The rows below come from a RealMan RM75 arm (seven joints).
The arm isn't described. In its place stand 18 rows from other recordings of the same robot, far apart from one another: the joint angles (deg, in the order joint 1, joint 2, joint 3, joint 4, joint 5, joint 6, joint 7), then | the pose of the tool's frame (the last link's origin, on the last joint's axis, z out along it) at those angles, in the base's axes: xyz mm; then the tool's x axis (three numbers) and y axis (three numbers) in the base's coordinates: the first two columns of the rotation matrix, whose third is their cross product.
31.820, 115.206, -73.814, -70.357, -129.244, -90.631, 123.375 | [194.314, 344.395, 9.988, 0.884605, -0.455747, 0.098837, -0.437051, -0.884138, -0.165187]
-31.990, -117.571, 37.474, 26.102, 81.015, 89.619, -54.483 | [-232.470, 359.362, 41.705, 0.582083, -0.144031, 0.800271, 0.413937, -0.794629, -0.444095]
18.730, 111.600, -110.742, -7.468, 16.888, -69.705, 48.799 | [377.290, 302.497, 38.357, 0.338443, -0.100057, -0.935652, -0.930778, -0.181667, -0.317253]
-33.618, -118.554, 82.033, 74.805, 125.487, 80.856, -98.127 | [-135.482, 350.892, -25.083, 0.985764, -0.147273, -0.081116, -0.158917, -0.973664, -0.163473]
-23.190, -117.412, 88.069, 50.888, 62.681, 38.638, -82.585 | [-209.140, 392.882, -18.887, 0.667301, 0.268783, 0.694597, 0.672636, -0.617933, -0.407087]
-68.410, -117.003, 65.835, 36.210, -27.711, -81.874, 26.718 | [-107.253, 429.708, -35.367, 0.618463, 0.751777, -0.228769, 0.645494, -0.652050, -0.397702]
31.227, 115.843, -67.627, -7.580, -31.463, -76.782, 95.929 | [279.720, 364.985, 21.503, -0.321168, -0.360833, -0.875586, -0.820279, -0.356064, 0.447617]
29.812, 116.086, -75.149, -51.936, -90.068, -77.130, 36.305 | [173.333, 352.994, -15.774, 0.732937, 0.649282, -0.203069, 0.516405, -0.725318, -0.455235]
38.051, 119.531, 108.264, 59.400, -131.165, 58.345, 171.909 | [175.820, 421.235, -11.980, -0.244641, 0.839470, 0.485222, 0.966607, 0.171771, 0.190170]
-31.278, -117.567, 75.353, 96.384, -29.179, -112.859, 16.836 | [-168.177, 309.209, 58.395, 0.520153, 0.827780, -0.210288, 0.672165, -0.548665, -0.497152]
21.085, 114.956, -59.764, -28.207, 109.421, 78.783, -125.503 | [288.447, 325.602, 19.270, 0.710675, -0.045225, -0.702065, -0.484261, -0.755335, -0.441543]
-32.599, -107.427, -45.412, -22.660, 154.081, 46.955, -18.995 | [-280.408, 391.893, -17.250, 0.839869, 0.058709, 0.539605, 0.482660, -0.535572, -0.692966]
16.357, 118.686, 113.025, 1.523, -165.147, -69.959, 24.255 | [438.438, 246.533, 70.055, 0.484044, 0.169812, -0.858409, -0.812775, 0.450688, -0.369156]
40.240, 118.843, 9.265, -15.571, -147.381, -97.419, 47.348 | [241.395, 317.405, -32.407, 0.720701, -0.072582, -0.689436, -0.278911, -0.940823, -0.192512]
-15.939, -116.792, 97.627, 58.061, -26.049, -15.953, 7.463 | [-305.729, 370.330, -19.767, 0.658547, 0.590138, 0.466960, 0.669804, -0.176794, -0.721184]
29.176, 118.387, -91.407, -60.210, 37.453, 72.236, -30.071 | [249.780, 327.512, -63.041, 0.606929, -0.765942, 0.212061, -0.660406, -0.634491, -0.401603]
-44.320, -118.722, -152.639, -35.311, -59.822, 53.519, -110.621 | [-253.215, 450.778, 41.133, 0.426296, 0.527485, 0.734868, 0.900059, -0.328491, -0.286334]
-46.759, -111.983, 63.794, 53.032, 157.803, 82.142, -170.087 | [-231.429, 417.152, 51.251, 0.266332, 0.957261, 0.112782, 0.791368, -0.150363, -0.592561]
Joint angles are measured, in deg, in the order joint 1, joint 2, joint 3, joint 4, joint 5, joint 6, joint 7. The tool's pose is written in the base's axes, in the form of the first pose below.
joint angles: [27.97 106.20 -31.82 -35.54 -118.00 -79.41 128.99]
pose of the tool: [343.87, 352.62, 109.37, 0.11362, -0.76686, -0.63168, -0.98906, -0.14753, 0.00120]
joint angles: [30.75 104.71 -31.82 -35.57 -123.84 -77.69 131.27]
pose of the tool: [342.79, 366.28, 117.31, 0.14945, -0.79003, -0.59457, -0.98870, -0.12664, -0.08025]
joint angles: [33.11 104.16 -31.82 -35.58 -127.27 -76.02 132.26]
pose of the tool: [337.59, 379.29, 120.92, 0.18314, -0.79495, -0.57837, -0.98250, -0.12776, -0.13551]
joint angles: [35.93 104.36 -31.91 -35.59 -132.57 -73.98 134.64]
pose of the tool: [331.61, 392.34, 117.84, 0.20220, -0.81276, -0.54638, -0.97457, -0.11197, -0.19410]
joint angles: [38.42 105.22 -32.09 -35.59 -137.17 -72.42 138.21]
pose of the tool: [324.11, 402.51, 109.63, 0.19123, -0.83261, -0.51979, -0.97115, -0.08362, -0.22334]
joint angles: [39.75 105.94 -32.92 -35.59 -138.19 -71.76 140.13]
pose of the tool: [315.90, 408.61, 102.20, 0.18585, -0.84071, -0.50859, -0.97149, -0.07966, -0.22332]
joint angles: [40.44 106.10 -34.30 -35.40 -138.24 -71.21 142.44]
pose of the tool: [311.09, 412.28, 98.15, 0.16779, -0.84785, -0.50299, -0.97393, -0.06357, -0.21775]
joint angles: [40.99 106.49 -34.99 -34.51 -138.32 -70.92 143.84]
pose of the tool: [308.12, 412.99, 90.22, 0.14589, -0.85847, -0.49168, -0.97802, -0.05029, -0.20238]
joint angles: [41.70 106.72 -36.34 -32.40 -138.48 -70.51 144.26]
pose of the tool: [306.52, 411.81, 77.90, 0.13589, -0.87781, -0.45933, -0.97934, -0.04894, -0.19620]
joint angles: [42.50 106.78 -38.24 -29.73 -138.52 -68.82 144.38]
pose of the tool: [306.94, 411.75, 65.82, 0.13398, -0.89203, -0.43167, -0.97729, -0.04675, -0.20670]
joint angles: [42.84 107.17 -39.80 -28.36 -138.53 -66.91 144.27]
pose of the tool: [308.13, 411.89, 56.94, 0.14095, -0.89685, -0.41928, -0.97323, -0.04786, -0.22479]
